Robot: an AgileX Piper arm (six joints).
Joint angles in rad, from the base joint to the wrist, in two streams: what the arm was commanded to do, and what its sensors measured. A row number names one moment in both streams.
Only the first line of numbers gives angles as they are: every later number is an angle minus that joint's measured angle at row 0.
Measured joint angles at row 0:
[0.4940, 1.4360, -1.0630, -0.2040, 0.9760, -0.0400]
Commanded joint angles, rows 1 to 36:
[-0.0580, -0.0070, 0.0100, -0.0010, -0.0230, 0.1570]
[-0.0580, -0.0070, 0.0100, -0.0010, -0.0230, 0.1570]
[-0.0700, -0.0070, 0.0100, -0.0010, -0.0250, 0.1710]
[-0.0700, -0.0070, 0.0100, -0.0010, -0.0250, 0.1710]
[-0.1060, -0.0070, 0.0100, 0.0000, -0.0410, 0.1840]
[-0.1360, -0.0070, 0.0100, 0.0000, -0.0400, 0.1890]
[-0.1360, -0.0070, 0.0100, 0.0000, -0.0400, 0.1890]
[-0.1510, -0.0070, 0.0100, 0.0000, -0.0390, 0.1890]
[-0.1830, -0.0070, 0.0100, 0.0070, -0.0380, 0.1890]
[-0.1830, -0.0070, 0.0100, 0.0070, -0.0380, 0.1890]
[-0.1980, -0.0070, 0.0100, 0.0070, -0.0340, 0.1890]
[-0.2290, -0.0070, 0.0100, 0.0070, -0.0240, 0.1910]
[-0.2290, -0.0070, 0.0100, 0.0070, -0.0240, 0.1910]
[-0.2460, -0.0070, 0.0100, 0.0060, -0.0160, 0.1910]
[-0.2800, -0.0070, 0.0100, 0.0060, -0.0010, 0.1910]
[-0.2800, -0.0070, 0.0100, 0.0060, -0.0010, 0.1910]
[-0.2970, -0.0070, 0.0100, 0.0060, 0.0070, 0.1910]
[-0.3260, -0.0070, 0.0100, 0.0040, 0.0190, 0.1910]
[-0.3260, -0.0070, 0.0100, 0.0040, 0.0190, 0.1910]
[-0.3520, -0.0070, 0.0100, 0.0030, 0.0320, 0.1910]
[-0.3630, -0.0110, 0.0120, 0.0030, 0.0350, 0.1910]
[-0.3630, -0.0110, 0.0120, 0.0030, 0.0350, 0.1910]
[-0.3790, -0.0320, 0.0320, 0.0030, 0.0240, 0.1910]
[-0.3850, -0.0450, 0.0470, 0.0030, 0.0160, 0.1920]
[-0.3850, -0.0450, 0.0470, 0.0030, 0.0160, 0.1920]
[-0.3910, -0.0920, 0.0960, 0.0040, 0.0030, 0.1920]
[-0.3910, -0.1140, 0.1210, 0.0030, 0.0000, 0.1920]
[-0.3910, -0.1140, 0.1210, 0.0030, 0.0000, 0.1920]
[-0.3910, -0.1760, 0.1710, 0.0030, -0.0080, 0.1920]
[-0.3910, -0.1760, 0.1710, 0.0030, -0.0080, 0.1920]
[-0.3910, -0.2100, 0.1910, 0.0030, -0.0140, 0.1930]
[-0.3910, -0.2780, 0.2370, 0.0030, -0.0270, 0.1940]
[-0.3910, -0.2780, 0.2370, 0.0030, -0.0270, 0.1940]
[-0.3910, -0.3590, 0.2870, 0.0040, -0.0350, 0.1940]
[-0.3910, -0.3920, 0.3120, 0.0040, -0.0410, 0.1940]
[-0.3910, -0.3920, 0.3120, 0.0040, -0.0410, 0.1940]
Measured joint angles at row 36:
[-0.3840, -0.3010, 0.2520, 0.0040, -0.0230, 0.1790]
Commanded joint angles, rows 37 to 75:
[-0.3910, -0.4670, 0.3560, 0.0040, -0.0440, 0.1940]
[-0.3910, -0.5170, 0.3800, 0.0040, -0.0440, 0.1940]
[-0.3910, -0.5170, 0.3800, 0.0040, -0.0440, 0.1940]
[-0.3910, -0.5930, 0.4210, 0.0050, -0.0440, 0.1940]
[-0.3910, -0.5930, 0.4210, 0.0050, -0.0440, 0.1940]
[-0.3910, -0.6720, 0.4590, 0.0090, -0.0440, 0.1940]
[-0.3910, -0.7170, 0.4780, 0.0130, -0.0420, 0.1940]
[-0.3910, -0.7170, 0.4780, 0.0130, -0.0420, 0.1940]
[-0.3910, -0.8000, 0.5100, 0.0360, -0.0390, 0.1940]
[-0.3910, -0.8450, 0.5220, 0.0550, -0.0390, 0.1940]
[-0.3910, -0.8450, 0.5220, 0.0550, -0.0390, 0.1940]
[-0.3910, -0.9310, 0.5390, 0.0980, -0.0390, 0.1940]
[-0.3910, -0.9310, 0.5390, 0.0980, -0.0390, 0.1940]
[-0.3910, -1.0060, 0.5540, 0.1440, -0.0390, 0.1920]
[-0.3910, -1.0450, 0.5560, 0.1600, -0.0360, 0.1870]
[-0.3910, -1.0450, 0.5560, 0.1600, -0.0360, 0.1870]
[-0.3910, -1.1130, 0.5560, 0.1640, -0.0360, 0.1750]
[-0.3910, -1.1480, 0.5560, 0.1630, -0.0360, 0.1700]
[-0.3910, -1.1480, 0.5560, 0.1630, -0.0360, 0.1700]
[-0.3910, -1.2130, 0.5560, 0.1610, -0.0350, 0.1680]
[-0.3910, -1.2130, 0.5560, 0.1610, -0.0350, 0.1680]
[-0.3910, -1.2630, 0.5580, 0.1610, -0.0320, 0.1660]
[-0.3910, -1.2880, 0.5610, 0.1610, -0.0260, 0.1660]
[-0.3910, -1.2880, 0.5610, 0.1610, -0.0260, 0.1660]
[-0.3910, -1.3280, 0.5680, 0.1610, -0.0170, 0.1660]
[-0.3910, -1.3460, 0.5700, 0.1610, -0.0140, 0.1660]
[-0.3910, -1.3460, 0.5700, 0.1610, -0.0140, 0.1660]
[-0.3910, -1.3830, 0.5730, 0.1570, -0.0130, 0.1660]
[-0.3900, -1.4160, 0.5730, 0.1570, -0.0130, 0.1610]
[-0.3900, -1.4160, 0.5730, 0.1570, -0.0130, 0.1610]
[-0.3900, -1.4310, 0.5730, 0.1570, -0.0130, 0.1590]
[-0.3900, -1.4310, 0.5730, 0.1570, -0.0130, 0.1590]
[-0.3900, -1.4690, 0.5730, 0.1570, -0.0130, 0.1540]
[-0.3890, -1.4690, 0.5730, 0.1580, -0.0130, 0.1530]
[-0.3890, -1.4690, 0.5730, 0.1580, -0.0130, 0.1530]
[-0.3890, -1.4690, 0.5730, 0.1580, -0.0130, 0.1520]
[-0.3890, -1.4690, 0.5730, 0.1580, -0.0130, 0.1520]
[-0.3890, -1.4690, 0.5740, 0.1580, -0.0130, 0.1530]
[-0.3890, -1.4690, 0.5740, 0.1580, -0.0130, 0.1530]
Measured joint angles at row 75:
[-0.3840, -1.4400, 0.5740, 0.1540, -0.0090, 0.1680]
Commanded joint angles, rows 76 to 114:
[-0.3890, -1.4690, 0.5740, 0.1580, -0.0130, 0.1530]
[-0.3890, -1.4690, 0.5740, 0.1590, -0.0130, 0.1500]
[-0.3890, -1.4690, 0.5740, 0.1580, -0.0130, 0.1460]
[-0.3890, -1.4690, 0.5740, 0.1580, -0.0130, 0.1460]
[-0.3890, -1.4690, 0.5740, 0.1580, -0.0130, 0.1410]
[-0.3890, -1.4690, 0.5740, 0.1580, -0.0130, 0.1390]
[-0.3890, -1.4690, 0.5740, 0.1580, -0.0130, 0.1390]
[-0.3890, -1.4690, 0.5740, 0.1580, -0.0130, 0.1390]
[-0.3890, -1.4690, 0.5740, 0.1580, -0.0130, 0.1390]
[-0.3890, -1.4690, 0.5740, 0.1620, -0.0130, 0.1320]
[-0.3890, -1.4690, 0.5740, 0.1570, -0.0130, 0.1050]
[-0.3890, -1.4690, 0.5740, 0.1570, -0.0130, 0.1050]
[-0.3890, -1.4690, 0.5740, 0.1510, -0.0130, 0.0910]
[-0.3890, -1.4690, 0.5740, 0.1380, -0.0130, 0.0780]
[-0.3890, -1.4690, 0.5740, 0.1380, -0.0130, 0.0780]
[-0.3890, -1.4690, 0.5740, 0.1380, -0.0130, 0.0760]
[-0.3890, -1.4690, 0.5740, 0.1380, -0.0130, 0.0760]
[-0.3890, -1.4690, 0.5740, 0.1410, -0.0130, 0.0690]
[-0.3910, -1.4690, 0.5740, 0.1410, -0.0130, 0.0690]
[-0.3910, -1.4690, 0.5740, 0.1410, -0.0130, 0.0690]
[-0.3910, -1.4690, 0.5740, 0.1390, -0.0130, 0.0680]
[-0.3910, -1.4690, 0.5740, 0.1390, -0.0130, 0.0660]
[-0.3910, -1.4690, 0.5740, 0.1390, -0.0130, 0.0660]
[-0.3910, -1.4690, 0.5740, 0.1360, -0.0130, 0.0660]
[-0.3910, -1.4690, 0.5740, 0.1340, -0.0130, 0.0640]
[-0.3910, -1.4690, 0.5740, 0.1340, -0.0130, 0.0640]
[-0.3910, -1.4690, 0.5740, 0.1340, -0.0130, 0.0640]
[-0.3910, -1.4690, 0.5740, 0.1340, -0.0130, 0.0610]
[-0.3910, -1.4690, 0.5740, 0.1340, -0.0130, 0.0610]
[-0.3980, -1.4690, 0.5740, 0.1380, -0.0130, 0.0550]
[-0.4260, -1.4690, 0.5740, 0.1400, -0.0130, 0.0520]
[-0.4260, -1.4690, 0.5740, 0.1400, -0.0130, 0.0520]
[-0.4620, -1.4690, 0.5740, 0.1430, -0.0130, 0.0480]
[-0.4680, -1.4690, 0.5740, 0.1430, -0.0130, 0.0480]
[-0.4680, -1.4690, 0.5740, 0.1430, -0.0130, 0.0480]
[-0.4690, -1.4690, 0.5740, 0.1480, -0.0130, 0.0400]
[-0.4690, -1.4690, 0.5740, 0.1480, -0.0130, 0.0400]
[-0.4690, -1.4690, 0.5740, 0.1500, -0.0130, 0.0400]
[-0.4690, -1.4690, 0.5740, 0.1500, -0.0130, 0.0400]
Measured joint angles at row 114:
[-0.4640, -1.4400, 0.5740, 0.1430, -0.0090, 0.0560]
